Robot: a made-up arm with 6 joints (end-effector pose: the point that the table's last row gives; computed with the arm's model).
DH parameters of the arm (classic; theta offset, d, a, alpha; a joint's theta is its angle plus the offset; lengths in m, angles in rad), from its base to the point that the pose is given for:
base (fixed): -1.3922 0 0.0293 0
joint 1: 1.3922 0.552 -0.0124 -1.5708
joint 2: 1.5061 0 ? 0
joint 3: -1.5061 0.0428 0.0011 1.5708
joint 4: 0 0.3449 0.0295 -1.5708
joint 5: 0 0.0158 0.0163 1.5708
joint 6: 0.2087 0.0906 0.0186 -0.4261
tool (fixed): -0.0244 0.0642 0 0
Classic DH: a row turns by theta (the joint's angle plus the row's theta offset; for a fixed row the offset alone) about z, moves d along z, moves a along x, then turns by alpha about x.
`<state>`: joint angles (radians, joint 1 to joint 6).
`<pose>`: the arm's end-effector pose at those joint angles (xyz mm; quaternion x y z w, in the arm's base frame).
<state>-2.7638 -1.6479 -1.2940 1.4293 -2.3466 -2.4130</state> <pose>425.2 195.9 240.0 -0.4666 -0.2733 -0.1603 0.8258</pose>
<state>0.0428 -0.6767 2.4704 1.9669 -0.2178 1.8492</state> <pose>191.4 -2.5 757.5 -0.7382 0.4856 -0.4672 0.0327</pose>
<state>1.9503 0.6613 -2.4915 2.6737 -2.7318 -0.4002</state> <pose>28.2 -29.2 876.2 -0.5100 -0.1940 -0.5009 0.6718</pose>
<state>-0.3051 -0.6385 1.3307 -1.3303 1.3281 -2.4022</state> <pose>-63.5 -150.0 1119.6 0.3353 -0.6537 0.4472 0.5101</pose>
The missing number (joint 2, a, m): -0.4112
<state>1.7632 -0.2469 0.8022 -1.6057 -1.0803 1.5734</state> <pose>-161.7 42.9 1268.4 -0.5840 -0.3383 0.6989 0.2368</pose>
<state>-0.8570 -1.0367 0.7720 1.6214 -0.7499 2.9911</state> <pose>-332.3 316.3 1180.0 0.2789 0.1867 -0.8138 0.4745</pose>
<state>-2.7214 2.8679 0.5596 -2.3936 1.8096 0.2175</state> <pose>-156.8 16.1 -137.7 -0.3237 -0.6566 -0.1745 0.6586</pose>
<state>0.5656 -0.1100 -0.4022 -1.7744 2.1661 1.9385</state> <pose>-126.4 -253.6 1188.9 0.7890 -0.2756 0.3217 0.4450</pose>
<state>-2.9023 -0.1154 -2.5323 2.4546 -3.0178 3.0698</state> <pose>195.2 -43.2 783.9 0.0699 0.0892 -0.8559 0.5045</pose>
